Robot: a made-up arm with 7 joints.
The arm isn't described. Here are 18 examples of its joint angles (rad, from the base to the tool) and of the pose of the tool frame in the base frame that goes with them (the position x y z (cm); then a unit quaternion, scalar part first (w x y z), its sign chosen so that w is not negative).
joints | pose
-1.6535 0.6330 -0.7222 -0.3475 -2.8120 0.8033 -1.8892 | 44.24 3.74 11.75 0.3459 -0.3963 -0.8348 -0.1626
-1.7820 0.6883 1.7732 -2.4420 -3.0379 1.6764 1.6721 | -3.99 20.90 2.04 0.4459 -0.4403 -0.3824 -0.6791
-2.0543 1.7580 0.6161 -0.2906 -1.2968 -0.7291 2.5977 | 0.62 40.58 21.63 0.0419 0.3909 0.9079 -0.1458
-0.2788 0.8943 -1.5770 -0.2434 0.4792 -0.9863 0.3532 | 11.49 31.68 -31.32 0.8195 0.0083 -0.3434 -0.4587
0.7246 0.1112 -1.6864 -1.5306 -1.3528 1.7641 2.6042 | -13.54 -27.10 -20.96 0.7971 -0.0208 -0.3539 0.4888
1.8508 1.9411 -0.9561 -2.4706 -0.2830 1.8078 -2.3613 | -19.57 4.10 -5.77 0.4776 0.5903 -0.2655 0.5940
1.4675 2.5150 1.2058 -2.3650 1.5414 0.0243 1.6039 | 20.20 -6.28 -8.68 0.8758 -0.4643 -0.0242 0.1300
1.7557 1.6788 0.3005 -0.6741 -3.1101 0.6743 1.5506 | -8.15 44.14 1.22 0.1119 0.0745 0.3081 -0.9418
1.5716 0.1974 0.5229 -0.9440 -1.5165 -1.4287 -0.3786 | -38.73 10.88 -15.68 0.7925 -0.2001 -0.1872 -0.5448
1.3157 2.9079 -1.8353 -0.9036 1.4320 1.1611 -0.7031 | 18.98 31.81 22.77 0.0580 -0.4292 -0.8991 -0.0645
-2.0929 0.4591 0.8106 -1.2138 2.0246 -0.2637 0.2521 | 16.93 10.22 35.55 0.2895 0.9147 0.2496 -0.1311
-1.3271 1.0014 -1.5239 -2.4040 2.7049 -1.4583 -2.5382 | 15.31 -13.83 -7.96 0.4615 0.3367 -0.6733 -0.4693
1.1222 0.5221 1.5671 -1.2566 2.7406 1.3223 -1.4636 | -23.28 32.79 -0.11 0.6488 0.1858 -0.7351 0.0651
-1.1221 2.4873 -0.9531 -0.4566 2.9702 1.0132 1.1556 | -12.09 35.29 26.44 0.1387 -0.5720 -0.5659 0.5774
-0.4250 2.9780 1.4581 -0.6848 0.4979 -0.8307 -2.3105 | -16.63 -7.94 40.89 0.5201 -0.7369 -0.1383 -0.4090
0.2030 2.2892 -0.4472 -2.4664 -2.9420 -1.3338 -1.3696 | 16.82 8.38 -9.14 0.7979 0.4276 -0.4218 0.0507
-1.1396 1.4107 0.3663 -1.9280 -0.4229 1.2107 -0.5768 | 9.00 7.51 28.46 0.3083 0.8052 -0.4780 0.1680
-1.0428 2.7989 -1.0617 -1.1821 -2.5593 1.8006 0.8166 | -3.49 29.76 27.99 0.6343 -0.6554 -0.1959 0.3601
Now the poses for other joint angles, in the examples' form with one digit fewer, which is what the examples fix.
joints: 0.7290 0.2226 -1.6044 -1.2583 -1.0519 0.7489 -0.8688
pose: -18.8 -21.0 -28.7 0.182 0.021 -0.206 -0.961
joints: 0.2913 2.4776 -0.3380 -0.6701 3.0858 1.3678 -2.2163
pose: 19.4 31.8 25.1 0.718 0.246 -0.234 -0.607
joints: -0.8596 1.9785 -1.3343 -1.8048 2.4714 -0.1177 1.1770
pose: 24.2 21.5 -5.1 0.523 -0.408 -0.368 0.651
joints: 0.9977 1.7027 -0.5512 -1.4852 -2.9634 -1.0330 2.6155
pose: -3.7 30.6 -21.3 0.532 0.259 0.560 -0.580
